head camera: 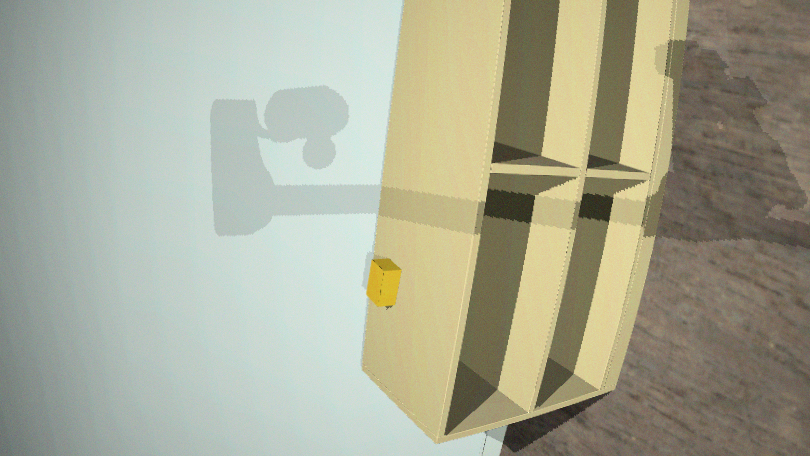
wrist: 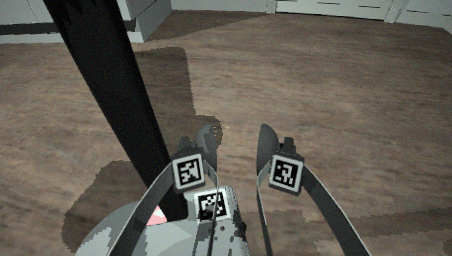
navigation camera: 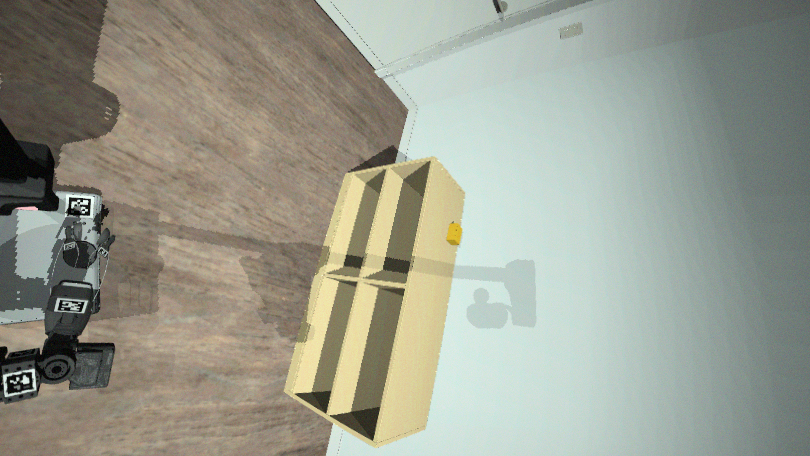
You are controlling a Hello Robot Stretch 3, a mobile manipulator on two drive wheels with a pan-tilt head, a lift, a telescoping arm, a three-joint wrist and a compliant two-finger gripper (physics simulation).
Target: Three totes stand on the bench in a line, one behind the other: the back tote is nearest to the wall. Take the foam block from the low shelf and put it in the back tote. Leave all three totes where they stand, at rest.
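Pixels of known places: gripper, fingertip midpoint: [wrist: 236,141] [navigation camera: 93,226]; robot's base at its link origin: [navigation camera: 79,251].
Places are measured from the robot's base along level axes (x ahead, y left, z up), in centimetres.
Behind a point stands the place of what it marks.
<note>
The yellow foam block [head camera: 384,283] {x 125.4, y 7.5, z 64.8 cm} [navigation camera: 454,233] {x 125.5, y 7.7, z 64.8 cm} stands on the top board of the low wooden shelf [head camera: 436,141] {x 107.3, y -21.1, z 61.0 cm} [navigation camera: 427,339] {x 107.1, y -39.6, z 61.0 cm}, close to the wall side and towards one end. My gripper [wrist: 236,141] {x 2.8, y 7.1, z 41.0 cm} shows in the wrist view with its two fingertips apart and bare floor seen between them; it is open and empty. In the navigation camera view the gripper [navigation camera: 89,240] {x 2.8, y 7.1, z 41.0 cm} is at the left, over my base and well away from the shelf and the block. The three totes and the bench do not show in the views of this moment.
The shelf has open compartments facing the floor side and stands along the pale wall [head camera: 141,339] {x 147.9, y 18.5, z 118.5 cm} [navigation camera: 651,226] {x 145.0, y 10.2, z 147.6 cm}. A white door [navigation camera: 442,28] {x 130.1, y 125.2, z 57.8 cm} is beyond its far end. My dark mast [wrist: 115,90] {x -6.4, y 11.6, z 44.6 cm} and base [wrist: 175,235] {x -7.2, y 8.9, z 16.0 cm} are beside the gripper. White cabinets [wrist: 340,7] {x 106.2, y 133.7, z 6.7 cm} line the far edge.
</note>
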